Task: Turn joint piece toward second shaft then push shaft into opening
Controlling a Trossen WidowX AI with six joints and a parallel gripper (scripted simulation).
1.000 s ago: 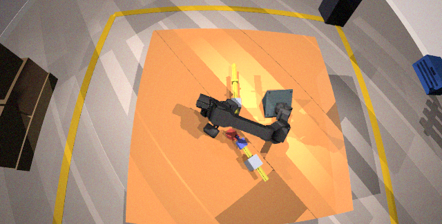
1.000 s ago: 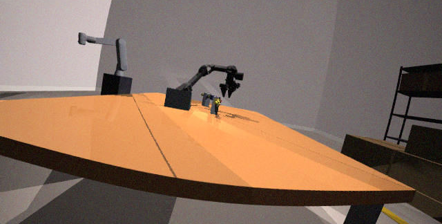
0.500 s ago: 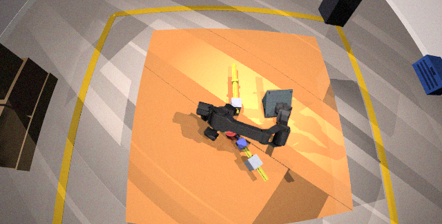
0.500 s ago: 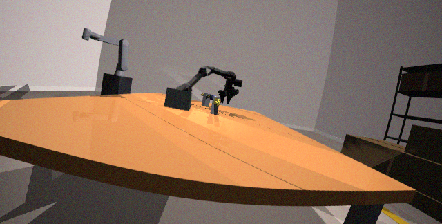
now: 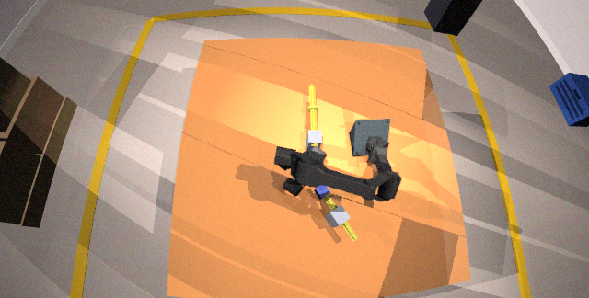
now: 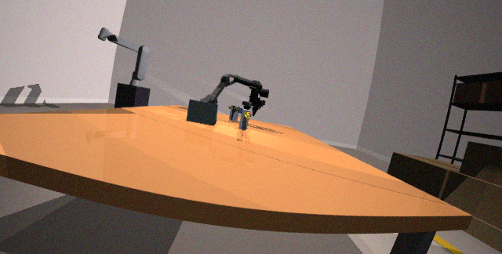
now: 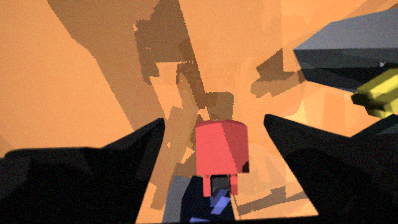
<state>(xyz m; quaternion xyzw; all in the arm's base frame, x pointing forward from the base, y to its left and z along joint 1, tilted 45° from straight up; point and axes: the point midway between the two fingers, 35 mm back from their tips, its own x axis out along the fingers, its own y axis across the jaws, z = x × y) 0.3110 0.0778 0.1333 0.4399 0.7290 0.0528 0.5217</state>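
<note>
The joint piece lies 20 mm behind my gripper tip, 10 mm to the left of it and 10 mm above it.
</note>
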